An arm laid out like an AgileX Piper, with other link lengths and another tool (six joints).
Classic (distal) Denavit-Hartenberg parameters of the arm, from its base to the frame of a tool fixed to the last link. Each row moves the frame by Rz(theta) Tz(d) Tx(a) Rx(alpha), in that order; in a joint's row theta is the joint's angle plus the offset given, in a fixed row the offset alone. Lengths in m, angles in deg.
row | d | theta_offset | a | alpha
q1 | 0.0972 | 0 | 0 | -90
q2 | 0 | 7.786 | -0.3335 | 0
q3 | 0 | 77.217 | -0.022 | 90
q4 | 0.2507 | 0 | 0 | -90
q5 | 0 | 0 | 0 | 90
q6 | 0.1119 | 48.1 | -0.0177 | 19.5
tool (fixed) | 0.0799 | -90 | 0 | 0
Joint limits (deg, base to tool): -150..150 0..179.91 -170..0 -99.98..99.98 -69.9..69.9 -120..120
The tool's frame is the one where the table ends.
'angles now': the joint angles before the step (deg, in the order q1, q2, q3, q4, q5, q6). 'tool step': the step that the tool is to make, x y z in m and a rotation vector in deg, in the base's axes. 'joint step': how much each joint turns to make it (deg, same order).
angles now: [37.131 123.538 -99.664 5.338 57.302 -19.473]
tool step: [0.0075 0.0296 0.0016 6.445 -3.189 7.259]
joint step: [0.202 0.670 -0.252 6.929 -5.613 -10.657]
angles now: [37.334 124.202 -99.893 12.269 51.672 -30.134]
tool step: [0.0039 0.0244 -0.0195 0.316 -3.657 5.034]
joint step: [2.007 2.859 -0.020 -0.078 -5.322 -4.396]
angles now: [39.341 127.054 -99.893 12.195 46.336 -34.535]
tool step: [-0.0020 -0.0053 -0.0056 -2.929 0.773 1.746]
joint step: [0.041 0.606 -0.591 -1.907 2.571 -0.564]
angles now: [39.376 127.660 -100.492 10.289 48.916 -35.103]
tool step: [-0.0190 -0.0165 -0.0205 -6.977 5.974 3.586]
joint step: [0.102 1.274 0.274 -1.821 7.818 -1.667]
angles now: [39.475 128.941 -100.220 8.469 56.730 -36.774]
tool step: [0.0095 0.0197 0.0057 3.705 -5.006 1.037]
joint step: [1.102 0.000 -0.006 0.202 -6.173 -0.888]
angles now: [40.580 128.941 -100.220 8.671 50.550 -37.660]
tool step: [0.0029 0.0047 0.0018 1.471 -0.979 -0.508]
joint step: [0.090 0.009 -0.008 0.607 -1.736 0.111]
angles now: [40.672 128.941 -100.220 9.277 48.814 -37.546]
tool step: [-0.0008 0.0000 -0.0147 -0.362 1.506 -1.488]
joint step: [0.000 1.559 -0.022 0.362 -0.331 1.359]
